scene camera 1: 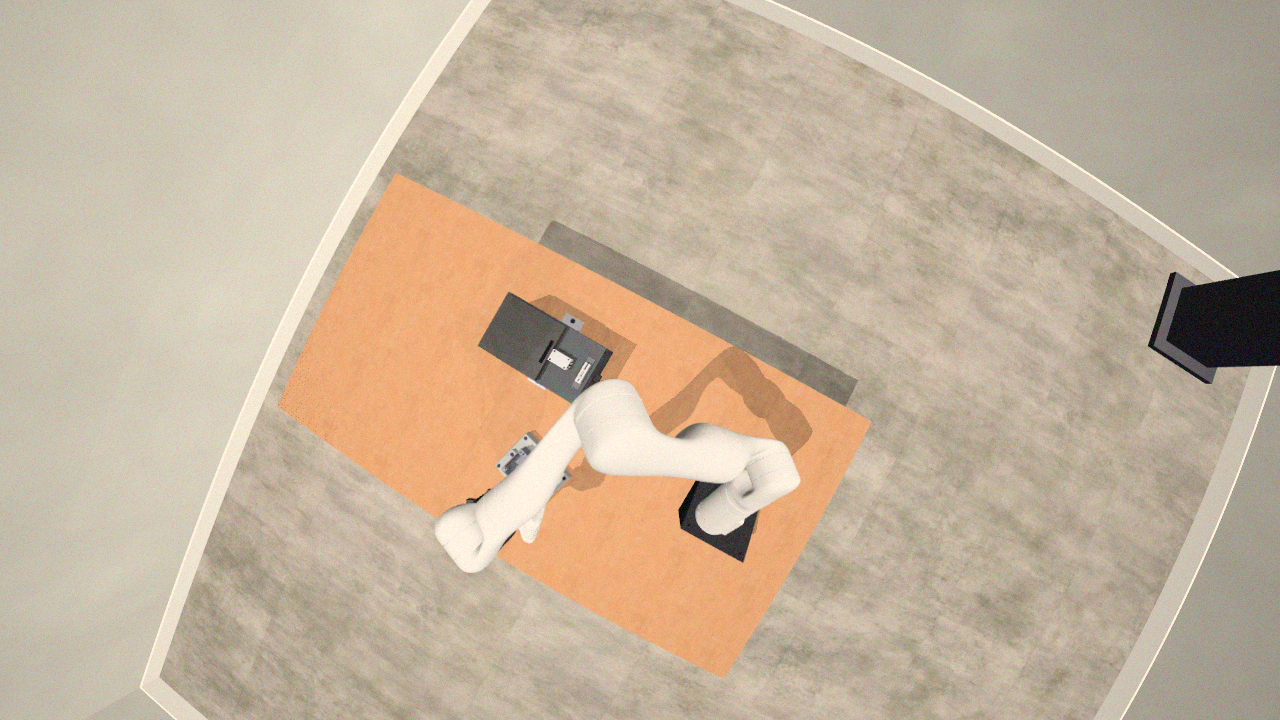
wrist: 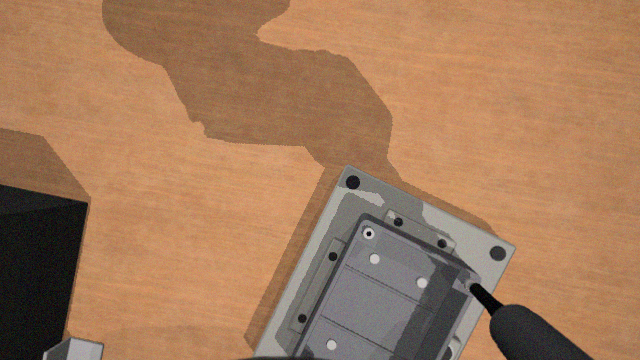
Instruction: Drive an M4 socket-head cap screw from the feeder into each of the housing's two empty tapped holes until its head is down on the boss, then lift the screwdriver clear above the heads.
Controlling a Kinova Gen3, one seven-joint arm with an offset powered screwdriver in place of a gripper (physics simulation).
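The grey housing [wrist: 360,295] [scene camera 1: 514,460] sits in its fixture plate [wrist: 467,231]; the arm covers part of it in the scene view. In the wrist view a socket-head screw [wrist: 368,233] is in the housing's upper left corner boss. The black screwdriver [wrist: 472,286] reaches in from the lower right, its bit tip at the upper right corner boss. A small pale screw head [wrist: 468,283] shows at the tip, against the boss; the bit partly hides it, and how deep it sits cannot be told. The lower corners are outside the wrist view. The dark feeder [scene camera 1: 516,328] [wrist: 35,270] stands apart from the housing.
A metal bracket [wrist: 82,349] sticks out near the feeder at the wrist view's lower left. The white arm [scene camera 1: 528,483] reaches over the orange table [scene camera 1: 358,313] from its black base [scene camera 1: 732,544]. A black column [scene camera 1: 1230,320] stands off the table at the right.
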